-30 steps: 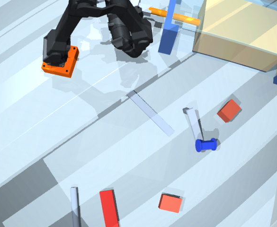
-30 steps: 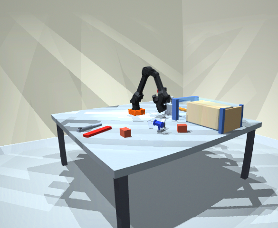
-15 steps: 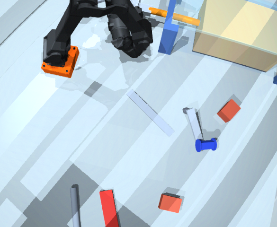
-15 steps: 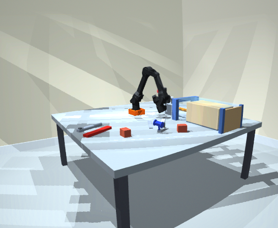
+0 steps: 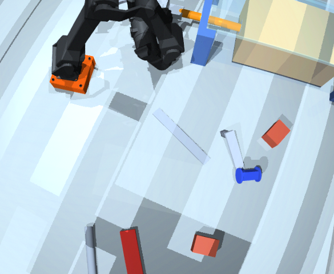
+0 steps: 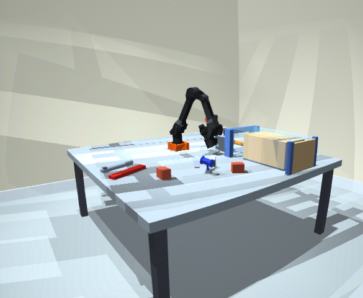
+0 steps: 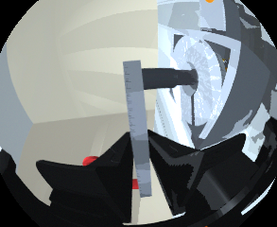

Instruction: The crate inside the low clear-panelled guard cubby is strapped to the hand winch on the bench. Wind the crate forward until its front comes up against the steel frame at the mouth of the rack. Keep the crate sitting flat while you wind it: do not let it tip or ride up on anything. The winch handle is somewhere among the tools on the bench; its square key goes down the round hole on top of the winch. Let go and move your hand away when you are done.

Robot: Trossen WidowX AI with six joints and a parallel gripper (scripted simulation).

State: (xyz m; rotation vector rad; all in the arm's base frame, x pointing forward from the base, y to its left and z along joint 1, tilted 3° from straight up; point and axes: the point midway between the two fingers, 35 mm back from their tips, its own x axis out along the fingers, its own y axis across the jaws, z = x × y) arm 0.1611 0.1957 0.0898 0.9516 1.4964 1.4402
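The grey crank handle is 2 cm to the right of my gripper tip, 1 cm behind it and 1 cm above it. Also, from my gripper tip: red knob (4 cm behind, 4 cm above, 3 cm to the right); then round winch (10 cm below, 3 cm ahead, 1 cm to the left); then blue steel frame (20 cm ahead, 3 cm below, 1 cm to the left).
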